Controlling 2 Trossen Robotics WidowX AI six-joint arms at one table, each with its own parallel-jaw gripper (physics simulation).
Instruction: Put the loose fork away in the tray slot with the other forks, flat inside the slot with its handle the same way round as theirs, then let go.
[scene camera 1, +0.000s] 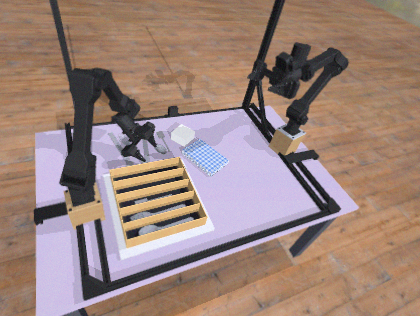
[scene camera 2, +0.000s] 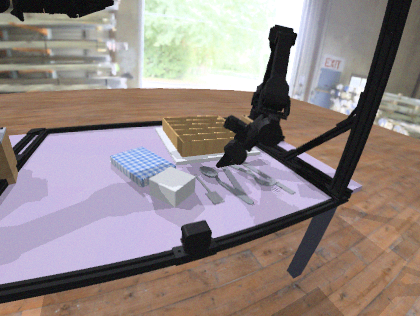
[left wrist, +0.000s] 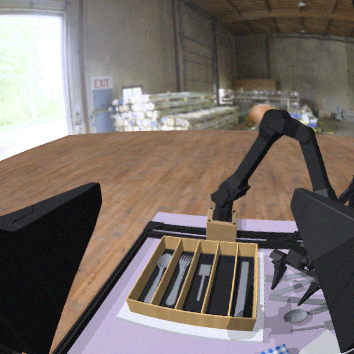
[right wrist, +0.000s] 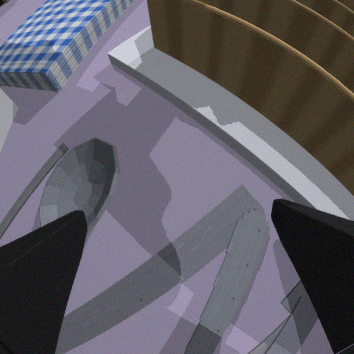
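The loose fork (scene camera 2: 275, 188) lies among crossing cutlery right of the tray (scene camera 1: 167, 231) (scene camera 2: 200, 148) (left wrist: 192, 319) in scene camera 2; its tines show, its handle is partly hidden. In the right wrist view a rounded handle (right wrist: 232, 285) seems to be the fork's. In the left wrist view the slotted fork (left wrist: 178, 280) lies second from left, tines at the far end, handle toward the near wall. My right gripper (scene camera 1: 151, 153) (scene camera 2: 223, 161) (left wrist: 284, 297) (right wrist: 180, 215) is open and empty, low above the loose cutlery. My left gripper (scene camera 1: 283, 90) (left wrist: 200, 195) is open and empty, raised high.
A loose spoon (scene camera 2: 209, 171) (right wrist: 80, 182), a spatula (scene camera 2: 214, 196) and a knife (right wrist: 135, 280) lie near the fork. A white block (scene camera 1: 183, 135) (scene camera 2: 173, 186) and a blue checked cloth (scene camera 1: 206, 157) (scene camera 2: 142, 165) (right wrist: 50, 37) sit beside them. A black frame edges the table.
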